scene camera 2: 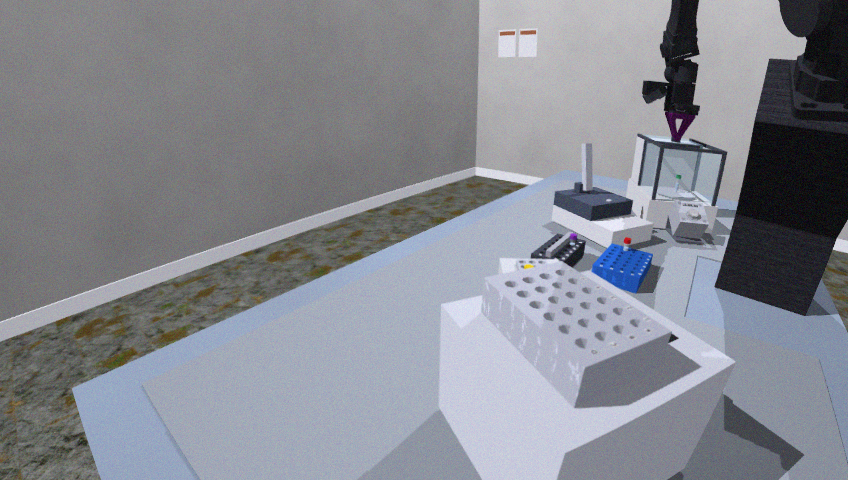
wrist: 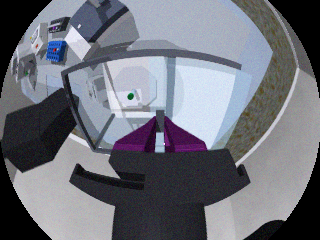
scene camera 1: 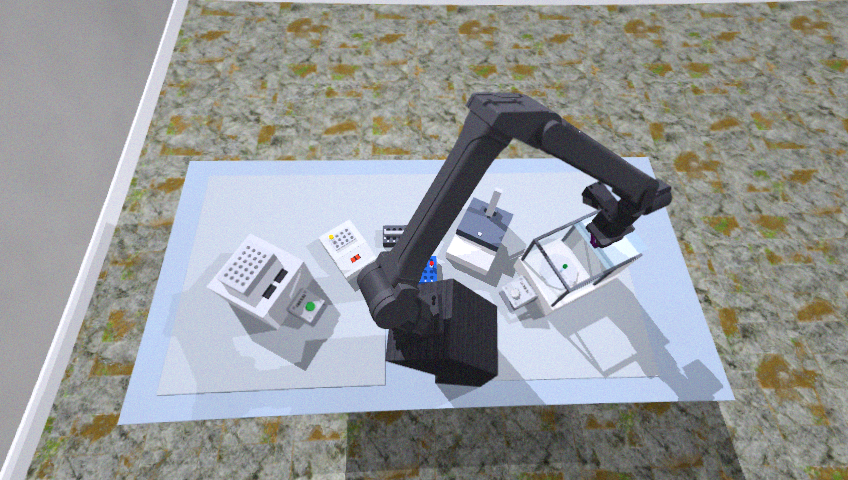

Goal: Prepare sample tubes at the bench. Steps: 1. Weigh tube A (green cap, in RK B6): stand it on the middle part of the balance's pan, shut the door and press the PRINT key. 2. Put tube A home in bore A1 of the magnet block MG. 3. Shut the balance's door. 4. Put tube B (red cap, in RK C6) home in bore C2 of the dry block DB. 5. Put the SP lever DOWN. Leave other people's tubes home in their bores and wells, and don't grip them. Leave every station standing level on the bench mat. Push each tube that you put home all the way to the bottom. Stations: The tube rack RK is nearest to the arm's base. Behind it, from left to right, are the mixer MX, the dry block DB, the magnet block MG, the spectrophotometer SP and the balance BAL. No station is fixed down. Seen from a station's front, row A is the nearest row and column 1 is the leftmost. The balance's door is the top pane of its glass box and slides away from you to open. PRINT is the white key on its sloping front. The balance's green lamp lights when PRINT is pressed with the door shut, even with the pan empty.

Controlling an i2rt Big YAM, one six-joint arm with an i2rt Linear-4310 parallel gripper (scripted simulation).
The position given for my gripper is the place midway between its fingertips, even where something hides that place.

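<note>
A dry block (scene camera 1: 349, 251) is here in my sight, and so is a balance (scene camera 1: 585, 274), which I can see in the wrist view (wrist: 97, 94) too. As for my gripper (scene camera 2: 675, 140), it appears in scene camera 1 (scene camera 1: 594, 244) and again in the wrist view (wrist: 160, 120).
</note>
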